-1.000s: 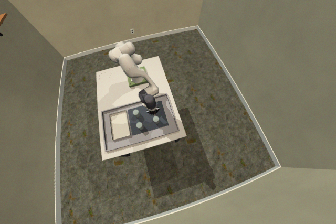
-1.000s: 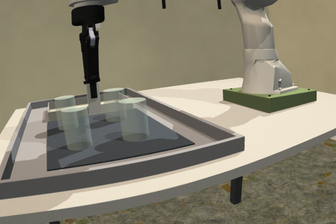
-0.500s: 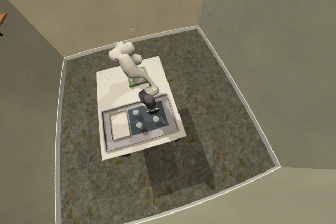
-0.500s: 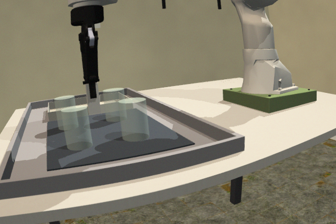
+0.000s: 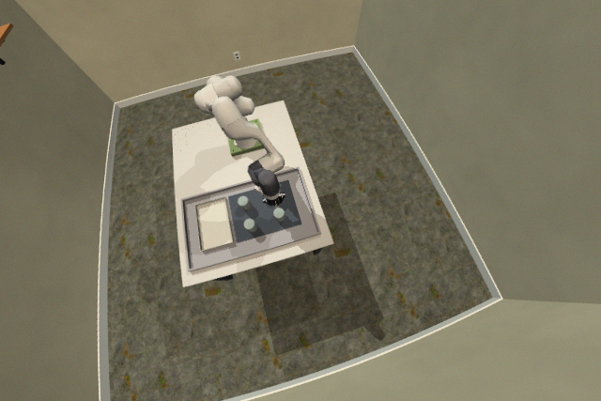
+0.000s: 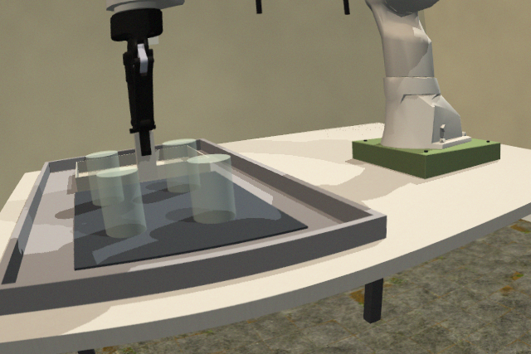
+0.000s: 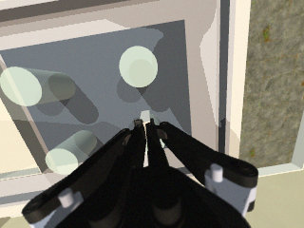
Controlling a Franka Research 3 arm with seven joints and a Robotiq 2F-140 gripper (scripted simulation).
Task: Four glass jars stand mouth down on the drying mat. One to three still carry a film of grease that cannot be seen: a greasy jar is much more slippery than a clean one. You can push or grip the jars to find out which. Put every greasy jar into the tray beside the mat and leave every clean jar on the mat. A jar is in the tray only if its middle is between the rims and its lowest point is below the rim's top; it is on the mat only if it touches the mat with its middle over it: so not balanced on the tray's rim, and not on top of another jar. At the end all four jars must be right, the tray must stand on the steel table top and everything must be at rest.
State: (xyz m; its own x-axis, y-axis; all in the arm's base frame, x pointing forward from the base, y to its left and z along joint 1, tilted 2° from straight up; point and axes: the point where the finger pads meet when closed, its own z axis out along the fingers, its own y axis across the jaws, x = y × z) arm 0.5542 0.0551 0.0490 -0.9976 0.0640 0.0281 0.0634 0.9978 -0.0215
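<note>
Now: hand 3 cm past the dark mat, 9 cm to the left of it and 10 cm above it. Also, from my hand: cream tray 5 cm behind, 41 cm to the right, 10 cm below.
</note>
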